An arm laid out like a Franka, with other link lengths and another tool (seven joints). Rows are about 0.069 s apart.
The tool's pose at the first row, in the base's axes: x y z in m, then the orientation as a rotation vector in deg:
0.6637 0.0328 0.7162 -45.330 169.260 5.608
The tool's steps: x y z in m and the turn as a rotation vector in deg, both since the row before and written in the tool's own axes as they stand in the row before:
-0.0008 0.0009 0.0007 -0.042 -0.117 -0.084
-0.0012 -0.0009 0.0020 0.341 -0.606 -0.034
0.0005 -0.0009 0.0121 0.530 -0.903 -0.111
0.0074 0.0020 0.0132 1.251 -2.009 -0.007
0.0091 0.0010 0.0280 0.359 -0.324 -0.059
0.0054 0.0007 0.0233 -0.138 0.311 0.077
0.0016 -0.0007 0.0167 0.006 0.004 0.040
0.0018 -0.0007 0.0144 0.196 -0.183 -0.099
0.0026 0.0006 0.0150 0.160 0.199 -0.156
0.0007 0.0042 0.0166 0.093 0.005 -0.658
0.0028 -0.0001 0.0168 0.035 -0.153 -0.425
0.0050 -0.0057 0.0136 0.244 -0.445 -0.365
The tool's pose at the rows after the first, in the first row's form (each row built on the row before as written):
0.6640 0.0340 0.7156 -45.425 169.123 5.708
0.6656 0.0340 0.7137 -45.259 168.478 5.423
0.6665 0.0340 0.7016 -45.097 167.487 4.965
0.6604 0.0332 0.6876 -44.376 165.364 3.879
0.6559 0.0319 0.6585 -44.315 164.968 3.472
0.6543 0.0317 0.6346 -44.307 165.318 3.566
0.6556 0.0316 0.6179 -44.249 165.337 3.560
0.6564 0.0313 0.6034 -44.311 165.088 3.333
0.6560 0.0317 0.5882 -44.556 165.181 3.009
0.6556 0.0362 0.5717 -45.486 164.899 2.796
0.6556 0.0359 0.5547 -46.051 164.573 2.755
0.6563 0.0295 0.5405 -46.415 163.954 2.534

